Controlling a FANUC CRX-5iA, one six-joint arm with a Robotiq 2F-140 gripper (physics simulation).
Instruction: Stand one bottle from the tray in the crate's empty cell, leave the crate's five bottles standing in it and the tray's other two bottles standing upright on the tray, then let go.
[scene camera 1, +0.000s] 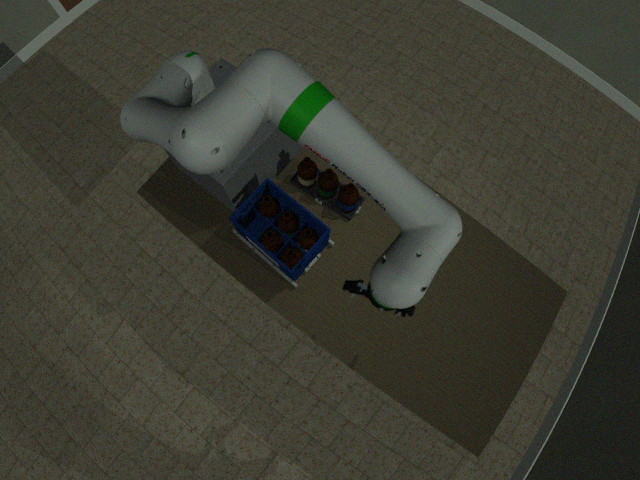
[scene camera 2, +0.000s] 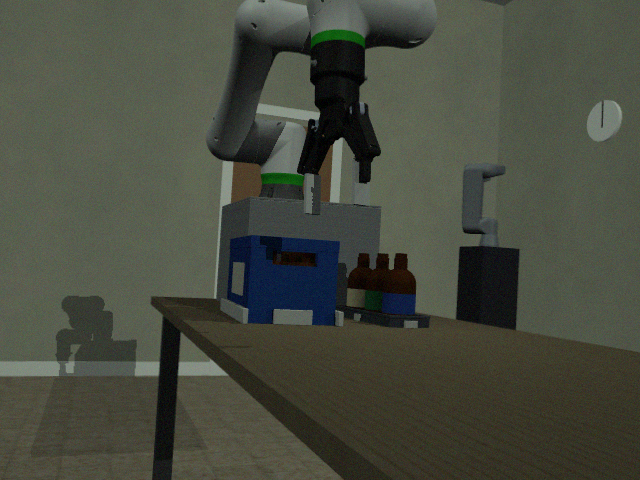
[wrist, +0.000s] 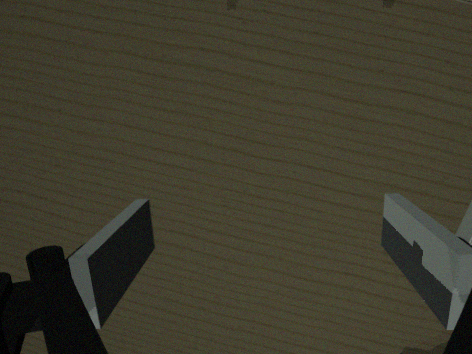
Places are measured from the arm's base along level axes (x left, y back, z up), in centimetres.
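Pixels of known places: gripper, fingertip midpoint: (scene camera 2: 334, 209) (wrist: 265, 222).
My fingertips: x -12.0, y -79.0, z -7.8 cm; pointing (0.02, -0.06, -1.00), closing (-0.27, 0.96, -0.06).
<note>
For each thing: its top centre in the pictures, then the offset to it from my fingertips. "spot": a spot on its surface instead.
- blue crate at its top centre: (scene camera 2: 280, 239) (scene camera 1: 278, 223) dy +38.3, dx +1.5, dz -3.9 cm
- bottle at its top centre: (scene camera 2: 287, 247) (scene camera 1: 266, 198) dy +47.3, dx +5.8, dz -5.2 cm
- empty cell at a spot on its surface: (scene camera 1: 251, 219) spot: dy +51.4, dx -0.8, dz -18.6 cm
- tray at its top centre: (scene camera 2: 379, 310) (scene camera 1: 327, 188) dy +37.6, dx +26.3, dz -18.9 cm
- white-labelled at its top centre: (scene camera 2: 364, 253) (scene camera 1: 307, 159) dy +46.3, dx +25.4, dz -5.5 cm
- green-labelled at its top centre: (scene camera 2: 383, 253) (scene camera 1: 329, 171) dy +37.7, dx +26.6, dz -5.5 cm
- blue-labelled at its top centre: (scene camera 2: 401, 253) (scene camera 1: 350, 186) dy +28.7, dx +26.9, dz -5.5 cm
The blue crate (scene camera 1: 299, 205) (scene camera 2: 294, 289) stands on the table; brown bottles stand in five cells, including one bottle (scene camera 1: 267, 205) beside the empty cell (scene camera 1: 251, 219) at the crate's left corner. The tray (scene camera 1: 334, 208) (scene camera 2: 373, 316) beside the crate holds three upright brown bottles in a row: white-labelled (scene camera 1: 307, 173) (scene camera 2: 355, 295), green-labelled (scene camera 1: 327, 183) (scene camera 2: 373, 299) and blue-labelled (scene camera 1: 348, 197) (scene camera 2: 399, 289). My gripper (scene camera 1: 381, 299) (scene camera 2: 337, 195) (wrist: 265, 222) is open and empty, pointing down high above the table, apart from crate and tray.
Pale blocks lie along the crate's foot. The grey robot pedestal (scene camera 1: 258, 155) (scene camera 2: 330, 222) stands behind the crate. My forearm (scene camera 1: 367, 160) passes over the table near the tray in scene camera 1. The table's edge (scene camera 2: 248, 366) runs along the crate's side.
</note>
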